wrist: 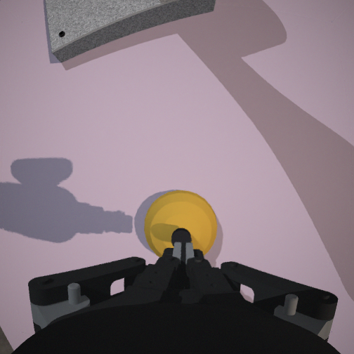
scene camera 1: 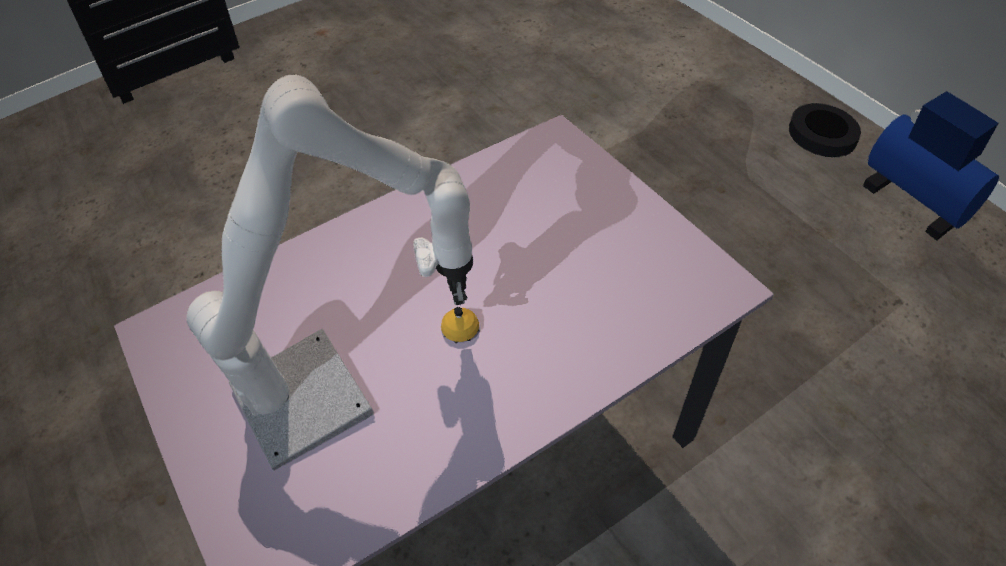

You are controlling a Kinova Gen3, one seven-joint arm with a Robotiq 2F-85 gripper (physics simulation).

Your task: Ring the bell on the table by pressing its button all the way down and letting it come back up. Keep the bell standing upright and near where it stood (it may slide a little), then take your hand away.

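Observation:
The yellow dome-shaped bell stands upright on the pink table. Its small black button sticks up from the top. My gripper is shut and empty, pointing down directly over the bell. In the scene view a slim gap shows between the fingertips and the button. In the wrist view the fingertips overlap the near side of the button and hide part of it.
The arm's grey base plate lies on the table, left of the bell in the scene view. A black drawer cabinet, a black tire and a blue machine stand on the floor away from the table.

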